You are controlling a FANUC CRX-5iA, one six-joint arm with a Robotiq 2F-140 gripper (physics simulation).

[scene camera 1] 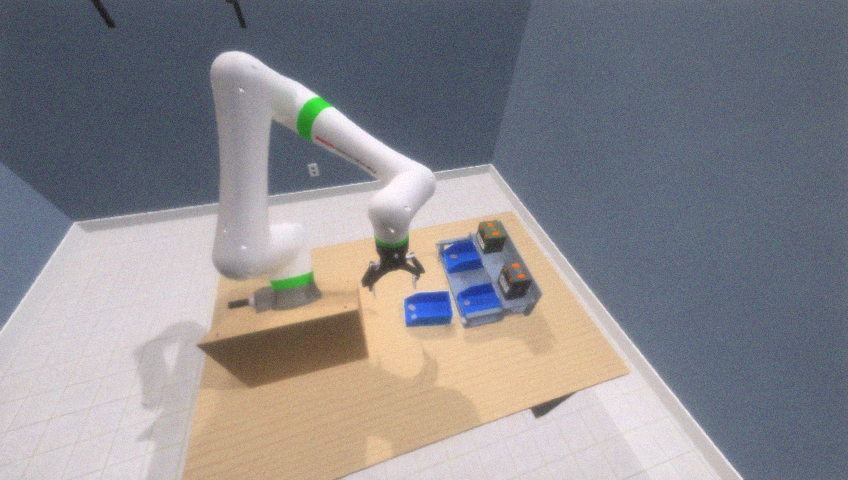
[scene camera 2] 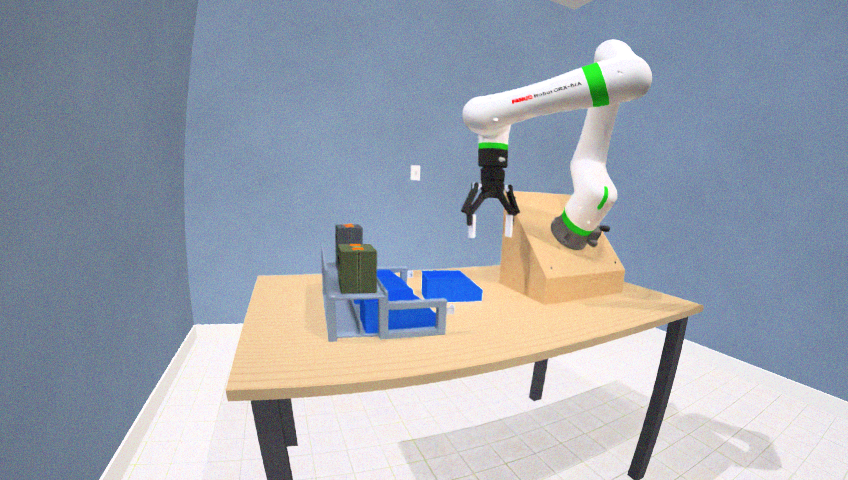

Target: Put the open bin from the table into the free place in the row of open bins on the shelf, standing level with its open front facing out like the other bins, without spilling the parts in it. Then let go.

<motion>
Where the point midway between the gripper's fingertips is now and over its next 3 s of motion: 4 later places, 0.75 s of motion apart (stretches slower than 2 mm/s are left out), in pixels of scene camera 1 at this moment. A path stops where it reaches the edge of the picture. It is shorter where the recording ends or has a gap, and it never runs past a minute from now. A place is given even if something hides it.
My gripper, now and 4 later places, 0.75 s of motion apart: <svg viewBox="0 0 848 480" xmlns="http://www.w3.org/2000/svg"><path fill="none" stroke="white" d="M394 290L434 309L470 237L463 264L429 289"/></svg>
</motion>
